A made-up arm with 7 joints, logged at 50 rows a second.
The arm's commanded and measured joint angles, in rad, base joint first. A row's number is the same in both.
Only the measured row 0 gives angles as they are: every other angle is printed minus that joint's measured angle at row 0.
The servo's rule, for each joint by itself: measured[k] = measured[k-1] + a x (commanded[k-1-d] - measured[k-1]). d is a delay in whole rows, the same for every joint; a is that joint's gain. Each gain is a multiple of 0.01, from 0.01 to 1. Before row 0 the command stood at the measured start. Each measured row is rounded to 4 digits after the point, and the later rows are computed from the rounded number. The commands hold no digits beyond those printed.
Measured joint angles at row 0:
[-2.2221 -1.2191 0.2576 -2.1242 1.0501 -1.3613 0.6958]
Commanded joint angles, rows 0 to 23:
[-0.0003 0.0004 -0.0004 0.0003 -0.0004 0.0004 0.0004]
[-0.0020 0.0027 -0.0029 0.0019 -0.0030 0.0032 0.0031]
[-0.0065 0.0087 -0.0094 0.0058 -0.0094 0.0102 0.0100]
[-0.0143 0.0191 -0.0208 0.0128 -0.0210 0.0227 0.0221]
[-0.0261 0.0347 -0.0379 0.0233 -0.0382 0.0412 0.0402]
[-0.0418 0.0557 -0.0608 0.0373 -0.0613 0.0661 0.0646]
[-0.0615 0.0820 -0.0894 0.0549 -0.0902 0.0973 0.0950]
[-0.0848 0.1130 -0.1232 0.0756 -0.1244 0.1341 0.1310]
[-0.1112 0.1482 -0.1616 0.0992 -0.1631 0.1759 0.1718]
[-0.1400 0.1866 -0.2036 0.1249 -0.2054 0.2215 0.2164]
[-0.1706 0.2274 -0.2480 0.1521 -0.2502 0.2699 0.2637]
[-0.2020 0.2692 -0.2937 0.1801 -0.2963 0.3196 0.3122]
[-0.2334 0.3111 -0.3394 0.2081 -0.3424 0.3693 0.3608]
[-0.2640 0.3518 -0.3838 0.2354 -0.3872 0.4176 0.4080]
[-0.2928 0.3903 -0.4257 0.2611 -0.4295 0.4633 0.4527]
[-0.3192 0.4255 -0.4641 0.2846 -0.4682 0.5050 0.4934]
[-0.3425 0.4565 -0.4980 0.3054 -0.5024 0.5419 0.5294]
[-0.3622 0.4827 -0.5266 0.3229 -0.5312 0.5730 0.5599]
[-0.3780 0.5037 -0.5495 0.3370 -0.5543 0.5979 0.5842]
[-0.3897 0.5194 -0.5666 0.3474 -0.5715 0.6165 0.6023]
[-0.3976 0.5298 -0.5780 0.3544 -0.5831 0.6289 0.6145]
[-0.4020 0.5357 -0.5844 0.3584 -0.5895 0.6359 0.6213]
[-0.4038 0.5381 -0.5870 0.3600 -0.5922 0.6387 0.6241]
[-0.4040 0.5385 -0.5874 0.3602 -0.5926 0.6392 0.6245]
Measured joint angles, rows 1 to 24:
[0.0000 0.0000 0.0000 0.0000 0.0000 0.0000 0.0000]
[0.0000 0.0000 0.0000 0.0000 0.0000 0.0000 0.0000]
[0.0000 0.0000 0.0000 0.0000 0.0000 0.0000 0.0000]
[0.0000 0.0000 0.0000 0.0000 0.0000 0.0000 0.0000]
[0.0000 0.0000 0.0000 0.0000 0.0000 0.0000 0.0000]
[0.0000 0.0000 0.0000 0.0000 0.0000 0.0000 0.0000]
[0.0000 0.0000 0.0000 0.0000 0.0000 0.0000 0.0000]
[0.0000 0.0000 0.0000 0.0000 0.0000 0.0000 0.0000]
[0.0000 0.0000 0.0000 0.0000 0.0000 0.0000 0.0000]
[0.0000 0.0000 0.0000 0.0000 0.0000 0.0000 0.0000]
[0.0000 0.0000 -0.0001 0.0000 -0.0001 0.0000 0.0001]
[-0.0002 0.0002 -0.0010 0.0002 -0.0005 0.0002 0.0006]
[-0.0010 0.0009 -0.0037 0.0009 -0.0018 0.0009 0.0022]
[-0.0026 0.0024 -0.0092 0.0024 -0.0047 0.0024 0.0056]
[-0.0054 0.0050 -0.0184 0.0051 -0.0097 0.0051 0.0115]
[-0.0098 0.0091 -0.0320 0.0093 -0.0174 0.0094 0.0205]
[-0.0160 0.0149 -0.0504 0.0152 -0.0283 0.0156 0.0332]
[-0.0243 0.0227 -0.0737 0.0231 -0.0427 0.0239 0.0498]
[-0.0347 0.0327 -0.1018 0.0330 -0.0608 0.0345 0.0705]
[-0.0473 0.0450 -0.1344 0.0449 -0.0825 0.0476 0.0953]
[-0.0621 0.0596 -0.1708 0.0588 -0.1077 0.0632 0.1239]
[-0.0789 0.0764 -0.2101 0.0746 -0.1360 0.0811 0.1559]
[-0.0974 0.0952 -0.2515 0.0920 -0.1670 0.1013 0.1907]
[-0.1174 0.1157 -0.2938 0.1106 -0.2000 0.1234 0.2276]
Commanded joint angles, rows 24 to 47:
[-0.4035 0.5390 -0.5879 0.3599 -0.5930 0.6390 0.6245]
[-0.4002 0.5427 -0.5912 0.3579 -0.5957 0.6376 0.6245]
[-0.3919 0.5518 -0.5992 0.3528 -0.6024 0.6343 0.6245]
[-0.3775 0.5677 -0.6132 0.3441 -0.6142 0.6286 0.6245]
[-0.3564 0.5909 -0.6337 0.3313 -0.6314 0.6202 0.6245]
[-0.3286 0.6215 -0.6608 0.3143 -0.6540 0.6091 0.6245]
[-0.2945 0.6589 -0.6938 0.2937 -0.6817 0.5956 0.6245]
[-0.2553 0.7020 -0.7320 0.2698 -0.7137 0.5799 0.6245]
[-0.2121 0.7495 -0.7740 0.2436 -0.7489 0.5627 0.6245]
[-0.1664 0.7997 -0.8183 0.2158 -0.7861 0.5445 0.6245]
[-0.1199 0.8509 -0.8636 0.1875 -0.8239 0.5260 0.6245]
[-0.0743 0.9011 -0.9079 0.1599 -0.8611 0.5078 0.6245]
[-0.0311 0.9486 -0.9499 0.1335 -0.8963 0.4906 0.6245]
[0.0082 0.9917 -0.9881 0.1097 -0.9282 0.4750 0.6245]
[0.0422 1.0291 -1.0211 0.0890 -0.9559 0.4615 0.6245]
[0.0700 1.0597 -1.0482 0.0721 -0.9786 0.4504 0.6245]
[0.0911 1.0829 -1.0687 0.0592 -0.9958 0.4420 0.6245]
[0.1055 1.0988 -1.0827 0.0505 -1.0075 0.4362 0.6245]
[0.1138 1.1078 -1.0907 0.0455 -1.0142 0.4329 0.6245]
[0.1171 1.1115 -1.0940 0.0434 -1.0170 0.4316 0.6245]
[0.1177 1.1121 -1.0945 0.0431 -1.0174 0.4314 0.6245]
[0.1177 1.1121 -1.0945 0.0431 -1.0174 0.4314 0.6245]
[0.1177 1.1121 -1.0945 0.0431 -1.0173 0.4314 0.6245]
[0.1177 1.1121 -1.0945 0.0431 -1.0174 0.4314 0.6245]
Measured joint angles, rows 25 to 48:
[-0.1384 0.1377 -0.3360 0.1302 -0.2344 0.1472 0.2659]
[-0.1601 0.1607 -0.3770 0.1503 -0.2695 0.1722 0.3046]
[-0.1820 0.1844 -0.4157 0.1705 -0.3044 0.1981 0.3428]
[-0.2036 0.2083 -0.4512 0.1903 -0.3384 0.2243 0.3797]
[-0.2245 0.2319 -0.4827 0.2094 -0.3708 0.2505 0.4145]
[-0.2443 0.2549 -0.5095 0.2273 -0.4009 0.2761 0.4464]
[-0.2627 0.2769 -0.5314 0.2438 -0.4282 0.3008 0.4750]
[-0.2794 0.2976 -0.5484 0.2587 -0.4524 0.3243 0.4999]
[-0.2943 0.3168 -0.5608 0.2719 -0.4734 0.3463 0.5210]
[-0.3075 0.3345 -0.5693 0.2834 -0.4913 0.3668 0.5386]
[-0.3190 0.3509 -0.5753 0.2933 -0.5066 0.3859 0.5532]
[-0.3287 0.3662 -0.5804 0.3017 -0.5200 0.4035 0.5653]
[-0.3363 0.3810 -0.5864 0.3083 -0.5324 0.4197 0.5754]
[-0.3412 0.3959 -0.5950 0.3130 -0.5447 0.4343 0.5837]
[-0.3430 0.4115 -0.6074 0.3154 -0.5577 0.4473 0.5906]
[-0.3413 0.4283 -0.6245 0.3153 -0.5721 0.4586 0.5964]
[-0.3357 0.4467 -0.6467 0.3125 -0.5885 0.4682 0.6012]
[-0.3261 0.4671 -0.6740 0.3069 -0.6073 0.4760 0.6052]
[-0.3124 0.4897 -0.7060 0.2987 -0.6285 0.4821 0.6085]
[-0.2949 0.5145 -0.7419 0.2879 -0.6521 0.4865 0.6112]
[-0.2739 0.5414 -0.7808 0.2748 -0.6779 0.4893 0.6135]
[-0.2499 0.5702 -0.8215 0.2599 -0.7054 0.4906 0.6154]
[-0.2236 0.6005 -0.8626 0.2435 -0.7340 0.4906 0.6169]
[-0.1958 0.6318 -0.9028 0.2261 -0.7631 0.4895 0.6182]

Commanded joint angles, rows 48 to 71:
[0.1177 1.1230 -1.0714 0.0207 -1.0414 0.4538 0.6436]
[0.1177 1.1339 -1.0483 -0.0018 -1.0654 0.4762 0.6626]
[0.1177 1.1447 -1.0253 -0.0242 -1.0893 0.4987 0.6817]
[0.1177 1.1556 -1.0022 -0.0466 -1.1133 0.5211 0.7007]
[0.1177 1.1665 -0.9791 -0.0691 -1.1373 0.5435 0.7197]
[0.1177 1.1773 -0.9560 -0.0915 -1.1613 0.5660 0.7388]
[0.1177 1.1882 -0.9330 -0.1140 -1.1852 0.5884 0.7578]
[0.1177 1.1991 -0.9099 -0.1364 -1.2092 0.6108 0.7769]
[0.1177 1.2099 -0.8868 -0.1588 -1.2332 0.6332 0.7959]
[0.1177 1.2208 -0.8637 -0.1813 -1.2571 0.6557 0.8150]
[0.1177 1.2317 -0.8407 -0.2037 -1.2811 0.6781 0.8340]
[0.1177 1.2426 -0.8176 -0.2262 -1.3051 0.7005 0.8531]
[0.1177 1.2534 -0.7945 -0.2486 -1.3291 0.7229 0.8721]
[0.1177 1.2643 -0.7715 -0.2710 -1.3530 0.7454 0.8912]
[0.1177 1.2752 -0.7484 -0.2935 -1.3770 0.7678 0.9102]
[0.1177 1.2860 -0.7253 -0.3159 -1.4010 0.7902 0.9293]
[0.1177 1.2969 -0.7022 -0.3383 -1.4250 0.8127 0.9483]
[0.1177 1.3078 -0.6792 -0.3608 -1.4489 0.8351 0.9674]
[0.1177 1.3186 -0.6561 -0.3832 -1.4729 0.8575 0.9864]
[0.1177 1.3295 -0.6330 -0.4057 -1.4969 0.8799 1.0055]
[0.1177 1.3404 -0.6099 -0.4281 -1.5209 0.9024 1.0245]
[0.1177 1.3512 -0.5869 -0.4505 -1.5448 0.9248 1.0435]
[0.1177 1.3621 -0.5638 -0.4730 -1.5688 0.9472 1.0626]
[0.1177 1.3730 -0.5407 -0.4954 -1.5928 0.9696 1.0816]
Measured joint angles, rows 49 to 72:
[-0.1672 0.6636 -0.9407 0.2083 -0.7920 0.4875 0.6193]
[-0.1387 0.6953 -0.9751 0.1906 -0.8200 0.4849 0.6202]
[-0.1111 0.7263 -1.0051 0.1735 -0.8464 0.4819 0.6209]
[-0.0851 0.7561 -1.0299 0.1575 -0.8706 0.4787 0.6215]
[-0.0612 0.7842 -1.0494 0.1429 -0.8921 0.4755 0.6220]
[-0.0398 0.8104 -1.0637 0.1300 -0.9108 0.4724 0.6224]
[-0.0209 0.8345 -1.0736 0.1187 -0.9268 0.4695 0.6228]
[-0.0043 0.8567 -1.0803 0.1089 -0.9404 0.4668 0.6231]
[0.0103 0.8771 -1.0848 0.1003 -0.9519 0.4643 0.6233]
[0.0232 0.8959 -1.0879 0.0929 -0.9617 0.4620 0.6235]
[0.0345 0.9141 -1.0826 0.0835 -0.9737 0.4614 0.6269]
[0.0445 0.9317 -1.0716 0.0724 -0.9875 0.4624 0.6330]
[0.0533 0.9487 -1.0568 0.0598 -1.0028 0.4649 0.6413]
[0.0610 0.9653 -1.0393 0.0460 -1.0194 0.4688 0.6514]
[0.0678 0.9814 -1.0200 0.0310 -1.0371 0.4740 0.6630]
[0.0738 0.9971 -0.9995 0.0151 -1.0557 0.4804 0.6759]
[0.0791 1.0124 -0.9782 -0.0017 -1.0751 0.4880 0.6898]
[0.0837 1.0273 -0.9563 -0.0192 -1.0952 0.4966 0.7046]
[0.0878 1.0419 -0.9341 -0.0373 -1.1159 0.5062 0.7201]
[0.0914 1.0562 -0.9116 -0.0560 -1.1371 0.5167 0.7362]
[0.0946 1.0702 -0.8889 -0.0752 -1.1587 0.5280 0.7528]
[0.0974 1.0840 -0.8661 -0.0948 -1.1807 0.5401 0.7699]
[0.0998 1.0976 -0.8432 -0.1148 -1.2030 0.5529 0.7873]
[0.1019 1.1109 -0.8203 -0.1351 -1.2255 0.5664 0.8050]

